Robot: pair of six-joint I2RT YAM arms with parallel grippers.
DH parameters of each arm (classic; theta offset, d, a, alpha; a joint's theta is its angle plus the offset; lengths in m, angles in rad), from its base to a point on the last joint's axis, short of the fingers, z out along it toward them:
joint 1: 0 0.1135 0.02 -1.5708
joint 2: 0 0 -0.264 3.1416
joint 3: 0.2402 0 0.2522 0
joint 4: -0.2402 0 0.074 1.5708
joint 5: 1.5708 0 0 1.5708
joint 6: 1.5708 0.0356 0 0
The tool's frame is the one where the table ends.
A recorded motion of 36 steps. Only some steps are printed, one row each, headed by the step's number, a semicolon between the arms.
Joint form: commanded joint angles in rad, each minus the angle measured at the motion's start. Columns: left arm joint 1, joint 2, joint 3, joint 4, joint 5, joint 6; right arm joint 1, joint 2, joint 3, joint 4, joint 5, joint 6.
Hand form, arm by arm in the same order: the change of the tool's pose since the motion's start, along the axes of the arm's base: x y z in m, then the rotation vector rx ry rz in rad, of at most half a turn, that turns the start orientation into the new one. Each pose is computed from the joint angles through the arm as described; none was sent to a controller.
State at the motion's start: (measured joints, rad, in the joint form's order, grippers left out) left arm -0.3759 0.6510 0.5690 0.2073 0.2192 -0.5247; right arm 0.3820 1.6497 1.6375 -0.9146 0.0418 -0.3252
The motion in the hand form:
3: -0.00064 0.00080 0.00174 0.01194 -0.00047 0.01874; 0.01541 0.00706 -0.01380 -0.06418 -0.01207 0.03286
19: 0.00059 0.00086 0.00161 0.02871 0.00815 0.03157; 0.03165 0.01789 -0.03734 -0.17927 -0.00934 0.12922
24: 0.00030 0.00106 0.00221 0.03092 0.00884 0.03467; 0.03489 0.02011 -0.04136 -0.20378 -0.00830 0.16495
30: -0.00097 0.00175 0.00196 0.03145 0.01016 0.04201; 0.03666 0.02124 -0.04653 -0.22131 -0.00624 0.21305
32: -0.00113 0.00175 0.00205 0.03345 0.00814 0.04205; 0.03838 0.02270 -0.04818 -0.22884 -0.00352 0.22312
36: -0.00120 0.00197 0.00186 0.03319 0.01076 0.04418; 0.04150 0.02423 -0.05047 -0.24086 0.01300 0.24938
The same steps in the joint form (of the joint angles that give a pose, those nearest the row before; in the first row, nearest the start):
3: -0.0007 -0.0036 0.0093 -0.0198 -0.0179 0.0139; 0.0056 0.0586 0.0117 0.0376 0.0351 -0.0602
19: 0.0001 0.0022 0.0171 -0.0386 -0.0286 0.0277; 0.0191 0.1347 0.0161 0.0735 0.0737 -0.1886
24: 0.0000 0.0010 0.0201 -0.0447 -0.0316 0.0299; 0.0210 0.1512 0.0223 0.0763 0.0729 -0.2289
30: -0.0007 -0.0067 0.0185 -0.0523 -0.0396 0.0307; 0.0206 0.1601 0.0146 0.0859 0.0584 -0.2771
32: -0.0010 -0.0074 0.0185 -0.0524 -0.0397 0.0334; 0.0223 0.1700 0.0216 0.0840 0.0591 -0.2872
36: -0.0003 -0.0083 0.0185 -0.0554 -0.0412 0.0323; 0.0221 0.1907 0.0435 0.0632 0.0508 -0.3111

